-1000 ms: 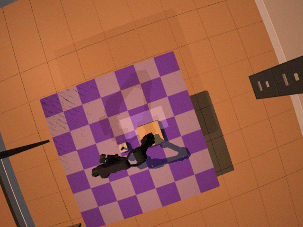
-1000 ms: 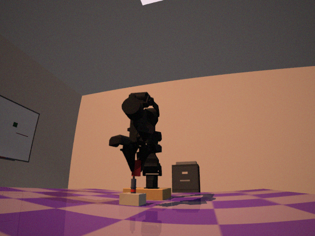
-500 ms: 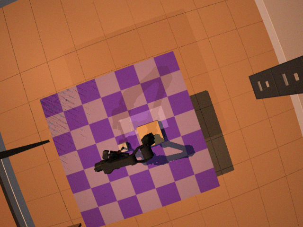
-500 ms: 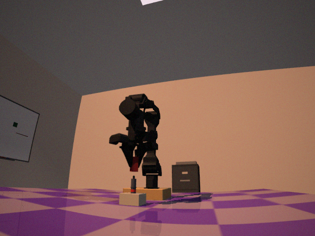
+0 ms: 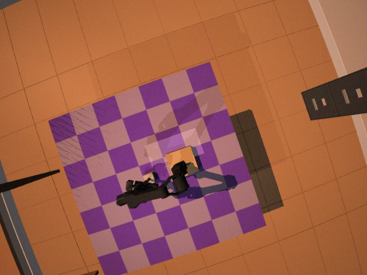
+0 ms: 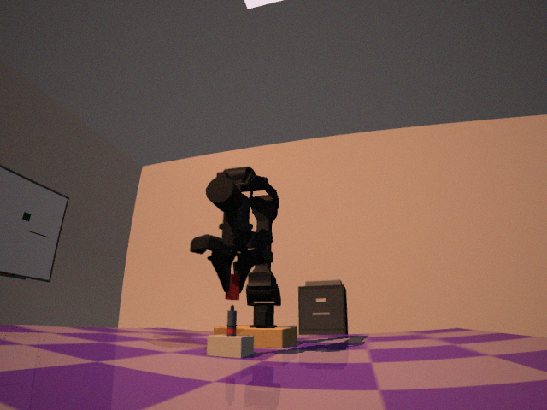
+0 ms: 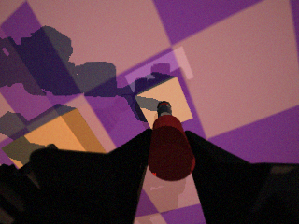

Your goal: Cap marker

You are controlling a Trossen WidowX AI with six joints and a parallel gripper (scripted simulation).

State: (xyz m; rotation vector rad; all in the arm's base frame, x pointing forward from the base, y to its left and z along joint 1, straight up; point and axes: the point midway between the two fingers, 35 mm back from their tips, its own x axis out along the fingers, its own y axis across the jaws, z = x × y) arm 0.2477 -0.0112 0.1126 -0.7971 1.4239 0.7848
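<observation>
Now: the tan holder block 11 cm below my gripper tip. The rest, counted from my gripper tip: red cap (1 cm above).
</observation>
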